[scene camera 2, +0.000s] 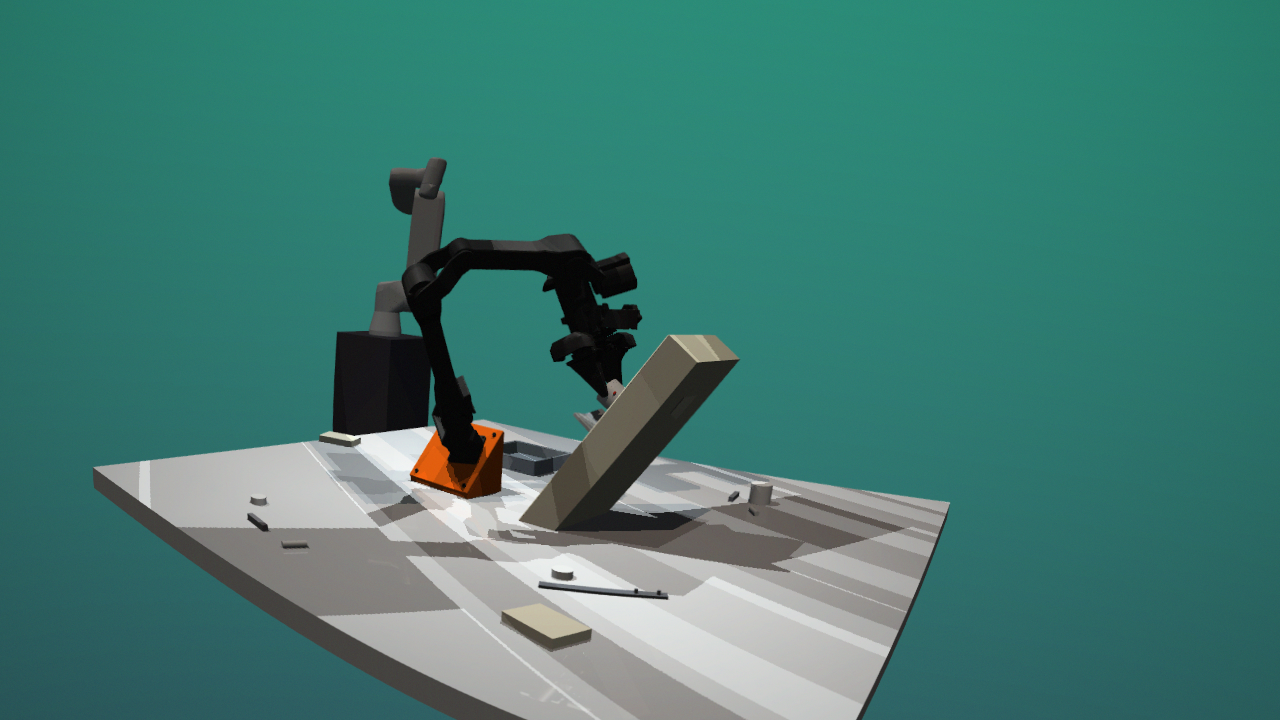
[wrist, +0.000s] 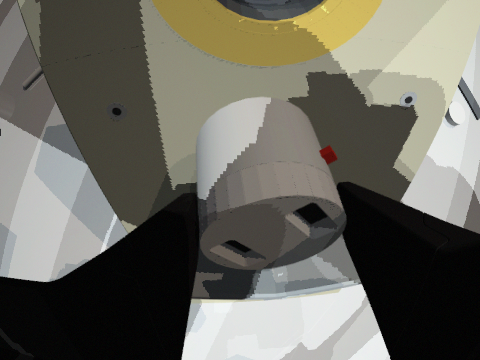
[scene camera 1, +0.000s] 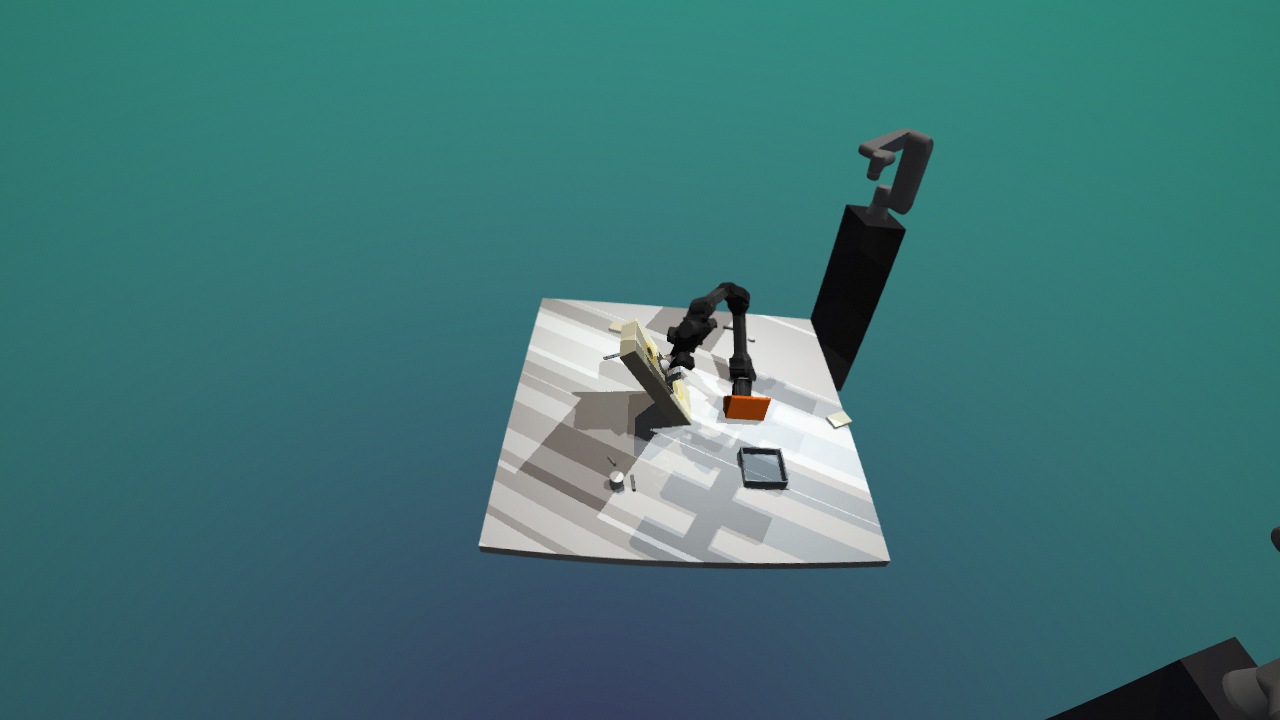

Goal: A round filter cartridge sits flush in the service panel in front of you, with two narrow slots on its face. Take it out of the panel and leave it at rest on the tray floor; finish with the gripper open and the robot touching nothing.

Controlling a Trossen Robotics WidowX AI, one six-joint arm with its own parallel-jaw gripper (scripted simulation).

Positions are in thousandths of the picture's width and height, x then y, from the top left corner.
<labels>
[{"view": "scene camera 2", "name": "gripper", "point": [479,549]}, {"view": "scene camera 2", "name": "thin dark bar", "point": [496,824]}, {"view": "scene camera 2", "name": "beige block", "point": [432,874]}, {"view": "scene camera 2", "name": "beige service panel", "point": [534,516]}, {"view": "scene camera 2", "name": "dark tray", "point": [414,638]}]
</labels>
